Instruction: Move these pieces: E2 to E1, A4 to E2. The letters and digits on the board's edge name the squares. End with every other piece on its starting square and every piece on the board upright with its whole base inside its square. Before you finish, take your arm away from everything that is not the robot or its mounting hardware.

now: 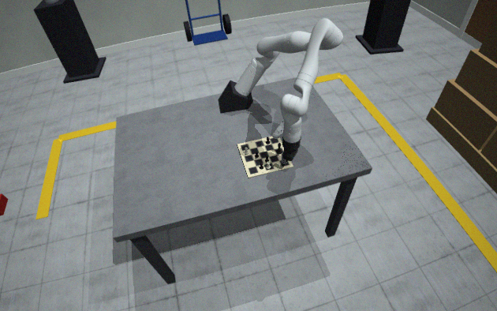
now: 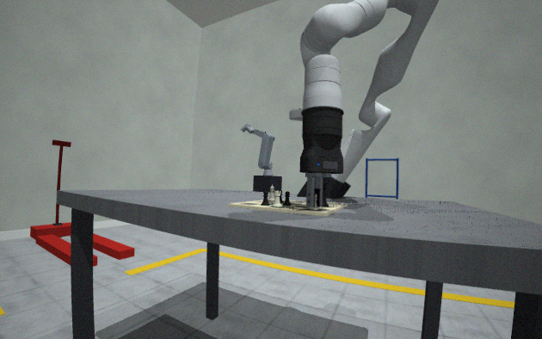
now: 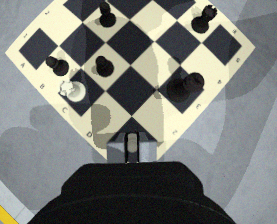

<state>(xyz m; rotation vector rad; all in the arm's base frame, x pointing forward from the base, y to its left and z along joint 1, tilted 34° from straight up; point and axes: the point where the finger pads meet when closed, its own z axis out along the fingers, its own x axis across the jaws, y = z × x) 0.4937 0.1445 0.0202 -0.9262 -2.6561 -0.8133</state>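
My hand is 1 cm above the white pawn. The rest, counted from my hand: tall black piece 7 cm behind, 1 cm to the right, 1 cm above; then chessboard 7 cm behind, 8 cm to the right, 3 cm below.
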